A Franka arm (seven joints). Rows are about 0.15 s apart.
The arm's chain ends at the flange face. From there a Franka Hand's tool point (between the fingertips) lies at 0.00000 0.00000 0.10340 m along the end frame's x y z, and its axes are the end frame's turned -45 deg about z.
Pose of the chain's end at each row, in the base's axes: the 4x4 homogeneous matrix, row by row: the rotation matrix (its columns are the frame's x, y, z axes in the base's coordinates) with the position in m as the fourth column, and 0 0 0 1 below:
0.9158 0.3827 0.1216 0.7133; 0.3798 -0.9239 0.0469 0.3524; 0.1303 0.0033 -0.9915 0.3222; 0 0 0 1
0.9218 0.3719 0.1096 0.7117; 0.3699 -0.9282 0.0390 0.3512; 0.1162 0.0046 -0.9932 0.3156; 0 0 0 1
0.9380 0.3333 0.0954 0.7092; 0.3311 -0.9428 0.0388 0.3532; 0.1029 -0.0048 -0.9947 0.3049; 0 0 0 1
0.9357 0.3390 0.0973 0.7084; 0.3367 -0.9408 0.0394 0.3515; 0.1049 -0.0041 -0.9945 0.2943; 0 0 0 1
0.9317 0.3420 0.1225 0.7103; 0.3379 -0.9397 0.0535 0.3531; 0.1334 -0.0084 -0.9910 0.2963; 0 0 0 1
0.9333 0.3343 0.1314 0.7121; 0.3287 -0.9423 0.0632 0.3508; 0.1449 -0.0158 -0.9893 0.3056; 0 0 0 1
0.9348 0.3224 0.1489 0.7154; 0.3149 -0.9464 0.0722 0.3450; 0.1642 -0.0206 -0.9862 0.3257; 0 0 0 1
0.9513 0.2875 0.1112 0.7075; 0.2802 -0.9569 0.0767 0.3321; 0.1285 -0.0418 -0.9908 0.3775; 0 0 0 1
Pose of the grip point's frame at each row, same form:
0.3770 0.9182 0.1216 0.7259; 0.9219 -0.3847 0.0469 0.3572; 0.0898 0.0945 -0.9915 0.2197; 0 0 0 1
0.3888 0.9148 0.1096 0.7230; 0.9179 -0.3948 0.0390 0.3552; 0.0789 0.0854 -0.9932 0.2129; 0 0 0 1
0.4276 0.8989 0.0954 0.7191; 0.9008 -0.4325 0.0388 0.3572; 0.0762 0.0694 -0.9947 0.2020; 0 0 0 1
0.4219 0.9013 0.0973 0.7185; 0.9033 -0.4272 0.0394 0.3556; 0.0771 0.0713 -0.9945 0.1915; 0 0 0 1
0.4170 0.9006 0.1225 0.7230; 0.9034 -0.4255 0.0535 0.3586; 0.1003 0.0884 -0.9910 0.1938; 0 0 0 1
0.4236 0.8963 0.1314 0.7257; 0.8987 -0.4339 0.0632 0.3573; 0.1136 0.0913 -0.9893 0.2033; 0 0 0 1
0.4330 0.8890 0.1489 0.7308; 0.8919 -0.4465 0.0722 0.3525; 0.1307 0.1015 -0.9862 0.2237; 0 0 0 1
0.4694 0.8760 0.1112 0.7190; 0.8748 -0.4785 0.0767 0.3400; 0.1204 0.0613 -0.9908 0.2751; 0 0 0 1

